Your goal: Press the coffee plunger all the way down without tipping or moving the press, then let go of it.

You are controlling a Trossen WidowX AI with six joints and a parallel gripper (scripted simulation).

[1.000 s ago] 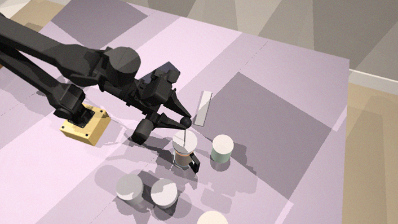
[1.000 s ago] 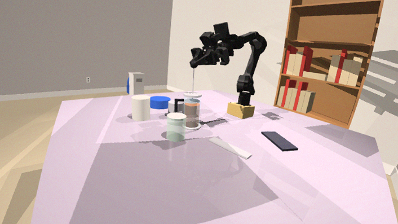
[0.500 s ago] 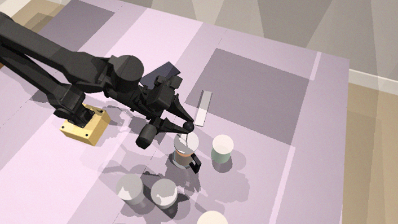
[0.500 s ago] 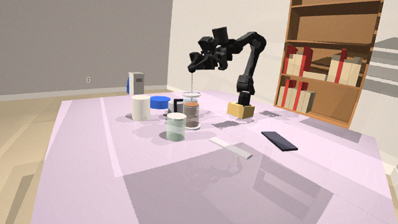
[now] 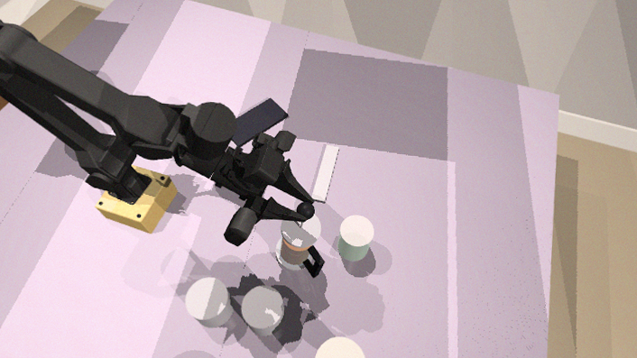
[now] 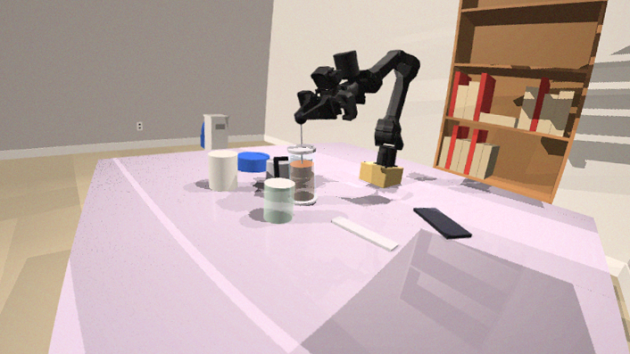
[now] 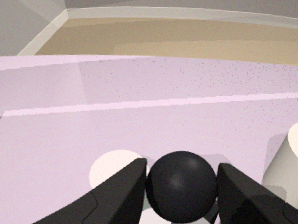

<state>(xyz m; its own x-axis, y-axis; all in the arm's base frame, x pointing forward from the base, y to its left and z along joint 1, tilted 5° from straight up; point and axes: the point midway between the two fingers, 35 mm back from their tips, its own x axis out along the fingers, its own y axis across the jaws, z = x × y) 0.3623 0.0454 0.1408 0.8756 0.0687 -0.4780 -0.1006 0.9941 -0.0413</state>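
My gripper tip is now 10 mm past the glass coffee press, 10 mm to the left of it and 110 mm above it. The rest, counted from my gripper tip: blue lid 10 mm behind, 320 mm to the right, 190 mm below; then pale green cup 70 mm ahead, 60 mm to the left, 170 mm below; then white bar 50 mm behind, 200 mm to the left, 210 mm below.
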